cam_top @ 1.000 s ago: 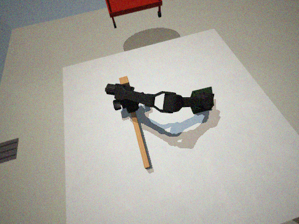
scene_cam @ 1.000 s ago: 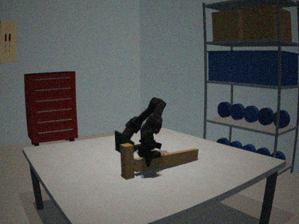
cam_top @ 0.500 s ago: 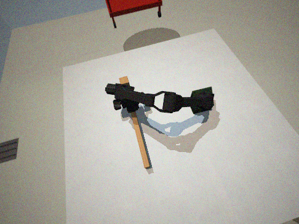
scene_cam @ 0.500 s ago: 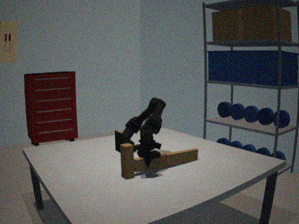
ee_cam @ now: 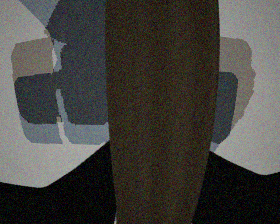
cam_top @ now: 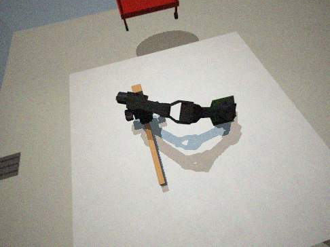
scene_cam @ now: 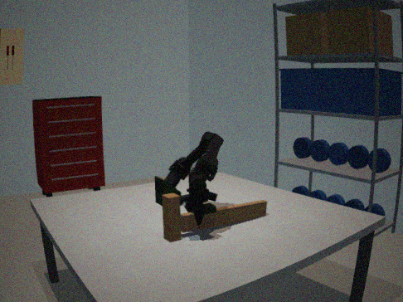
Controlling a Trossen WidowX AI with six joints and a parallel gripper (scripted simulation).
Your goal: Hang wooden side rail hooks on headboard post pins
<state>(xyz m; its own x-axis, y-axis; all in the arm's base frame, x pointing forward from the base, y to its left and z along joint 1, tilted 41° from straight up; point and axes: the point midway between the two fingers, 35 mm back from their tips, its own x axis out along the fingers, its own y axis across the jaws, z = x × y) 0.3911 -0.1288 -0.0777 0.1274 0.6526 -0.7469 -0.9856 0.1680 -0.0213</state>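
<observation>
Right now the headboard post is 11 cm to the right of my gripper tip, 4 cm above it and 1 cm behind it.
</observation>
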